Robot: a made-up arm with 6 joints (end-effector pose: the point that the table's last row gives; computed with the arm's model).
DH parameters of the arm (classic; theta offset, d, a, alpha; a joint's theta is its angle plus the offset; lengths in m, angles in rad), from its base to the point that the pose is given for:
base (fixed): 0.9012 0 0.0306 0
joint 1: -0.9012 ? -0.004 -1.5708
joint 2: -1.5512 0 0.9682 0
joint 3: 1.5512 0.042 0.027 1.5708
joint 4: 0 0.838 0.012 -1.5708
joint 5: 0 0.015 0.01 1.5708
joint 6: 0 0.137 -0.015 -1.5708
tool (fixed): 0 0.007 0 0
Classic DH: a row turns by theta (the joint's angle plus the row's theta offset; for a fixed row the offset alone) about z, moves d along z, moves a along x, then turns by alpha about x.
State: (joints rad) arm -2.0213 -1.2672 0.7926 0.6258 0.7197 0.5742
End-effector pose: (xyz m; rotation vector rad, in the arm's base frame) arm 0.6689 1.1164 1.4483 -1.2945 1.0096 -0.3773
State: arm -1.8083 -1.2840 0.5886 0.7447 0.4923 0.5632
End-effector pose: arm 0.4662 1.4479 1.3307 -1.8360 0.7538 -0.2390
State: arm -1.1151 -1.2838 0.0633 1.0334 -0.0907 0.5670
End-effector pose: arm -0.7513 1.6928 0.8931 -2.7457 -0.7567 0.1200
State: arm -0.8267 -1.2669 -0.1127 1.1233 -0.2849 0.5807
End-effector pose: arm -1.2355 1.4133 0.7481 -2.7430 -1.5056 0.1853
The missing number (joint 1, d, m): 0.255
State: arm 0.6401 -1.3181 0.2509 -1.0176 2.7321 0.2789
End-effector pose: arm -1.1972 -0.8946 0.9304 -0.1991 0.5271 1.8651
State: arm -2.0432 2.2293 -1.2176 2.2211 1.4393 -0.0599
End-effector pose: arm -0.5054 -1.3216 0.1722 -0.9054 0.1290 1.0634
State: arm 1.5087 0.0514 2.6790 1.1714 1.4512 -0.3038
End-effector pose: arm -0.1471 0.3867 0.4115 -0.3602 -0.9135 -1.3292
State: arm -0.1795 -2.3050 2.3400 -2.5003 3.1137 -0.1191
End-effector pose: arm -0.6536 0.1573 0.3204 1.5331 0.5025 0.4091
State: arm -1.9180 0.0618 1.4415 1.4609 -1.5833 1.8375
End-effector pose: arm -0.3707 -0.8105 1.2623 -1.7728 -1.1193 -1.1616
